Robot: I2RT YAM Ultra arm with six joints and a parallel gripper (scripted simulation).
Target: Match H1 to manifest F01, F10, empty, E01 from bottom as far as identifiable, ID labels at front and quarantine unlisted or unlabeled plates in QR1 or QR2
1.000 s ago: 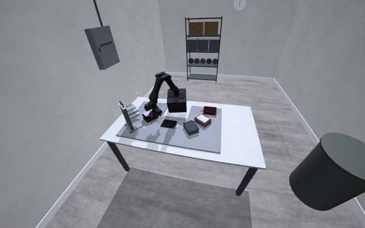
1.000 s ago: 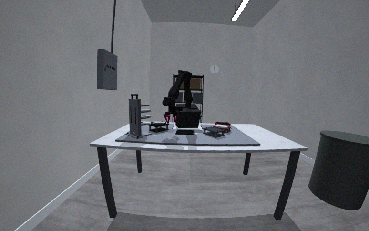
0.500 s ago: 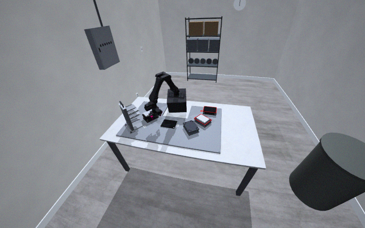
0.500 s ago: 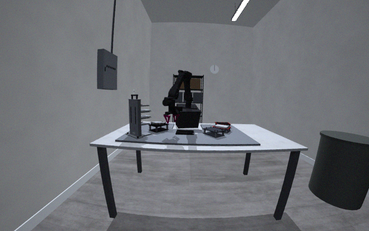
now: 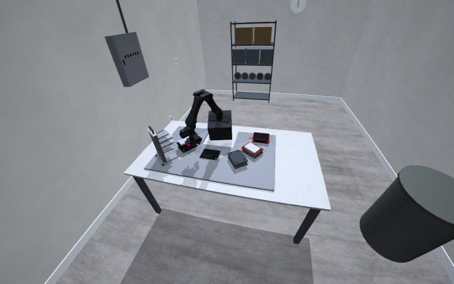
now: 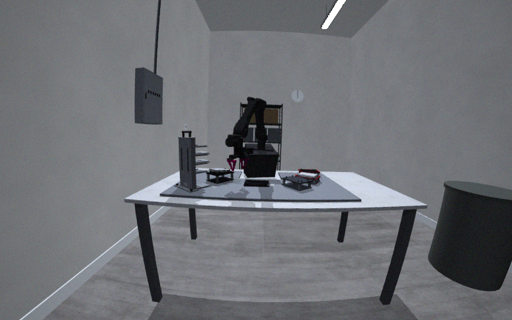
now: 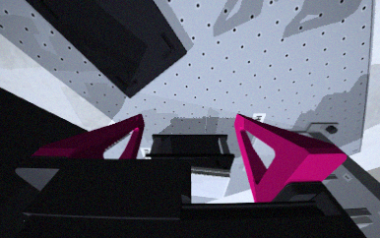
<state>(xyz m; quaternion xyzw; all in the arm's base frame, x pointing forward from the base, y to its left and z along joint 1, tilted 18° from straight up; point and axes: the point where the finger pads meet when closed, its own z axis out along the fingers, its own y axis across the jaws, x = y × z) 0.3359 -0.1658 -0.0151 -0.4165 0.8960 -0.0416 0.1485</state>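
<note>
My hand is 130 mm to the left of the black regrip nest, 110 mm past it and 50 mm above it. Round my hand: H1 tag: 150 mm to the right, 110 mm below, 60 mm ahead.
</note>
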